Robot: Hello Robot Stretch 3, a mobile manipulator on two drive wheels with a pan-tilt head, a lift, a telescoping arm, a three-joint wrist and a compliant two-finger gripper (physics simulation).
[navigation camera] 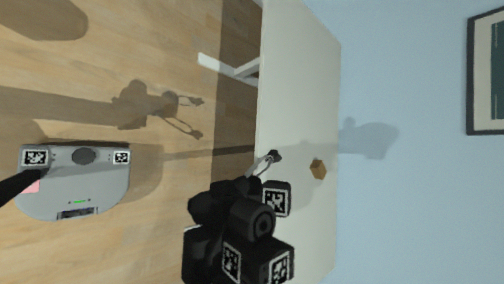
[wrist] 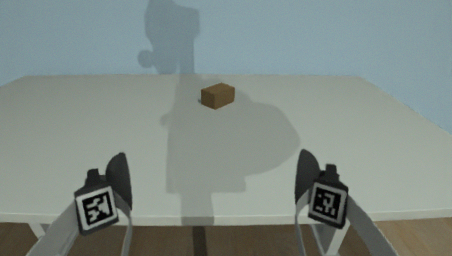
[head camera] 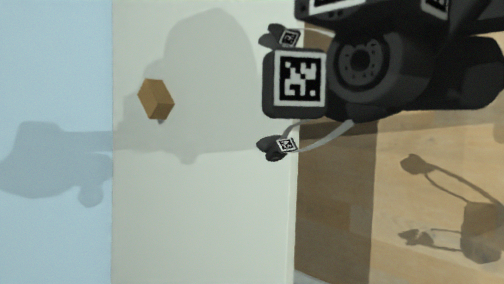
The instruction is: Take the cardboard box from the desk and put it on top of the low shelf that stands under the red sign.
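Seen in the pictures: gripper, fingertip midpoint: [navigation camera: 275,180]; robot's base, origin of the base link: [navigation camera: 84,155].
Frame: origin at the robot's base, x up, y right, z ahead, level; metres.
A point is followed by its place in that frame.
Note:
The cardboard box [head camera: 155,98] @(x 0.770, y 0.922, z -0.032 m) [navigation camera: 318,169] @(x 0.768, y 0.920, z -0.027 m) [wrist: 217,96] is small and brown and lies on the white desk [head camera: 200,220] @(x 0.721, y 0.794, z 0.265 m) [navigation camera: 300,65] @(x 0.720, y 0.793, z 0.511 m) [wrist: 100,130], near the desk's wall side and turned at an angle. My gripper [head camera: 272,92] @(x 0.920, y 0.389, z -0.020 m) [wrist: 214,171] @(x 0.920, y 0.389, z -0.020 m) is open and empty, with its fingers wide apart. It hangs over the front edge of the desk, well short of the box. In the wrist view the box lies beyond the fingertips, about midway between them. In the navigation camera view one fingertip shows and the other is hidden. The low shelf and the red sign do not show.
A pale blue wall [head camera: 55,75] @(x 0.883, y 1.294, z -0.101 m) [navigation camera: 415,200] @(x 1.107, y 1.293, z -0.164 m) [wrist: 300,35] stands behind the desk. A framed picture [navigation camera: 470,75] @(x 1.287, y 1.288, z 0.444 m) hangs on it. My grey base [navigation camera: 75,182] @(x 0.160, y -0.018, z -0.106 m) stands on the wooden floor [navigation camera: 150,240] @(x 0.000, y 0.327, z -0.514 m) in front of the desk. A white desk leg [navigation camera: 215,64] reaches out over the floor.

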